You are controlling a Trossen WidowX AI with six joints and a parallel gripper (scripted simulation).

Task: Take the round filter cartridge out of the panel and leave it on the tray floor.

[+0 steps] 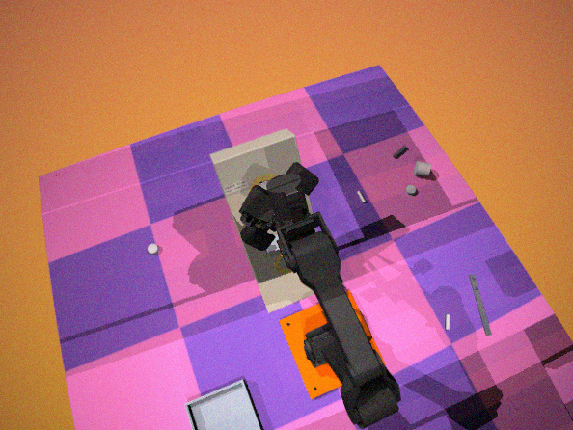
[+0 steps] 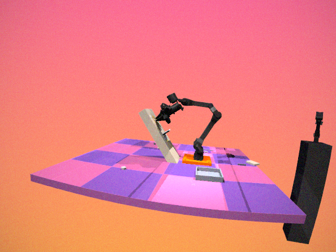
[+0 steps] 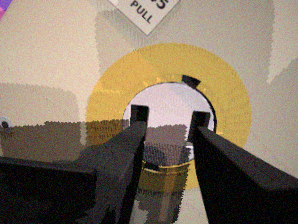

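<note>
Now: gripper tip 20 mm short of the round pale filter cartridge and 10 mm above it. From my gripper tip the other things lie so: grey tray (450 mm behind, 200 mm to the left, 280 mm below).
</note>
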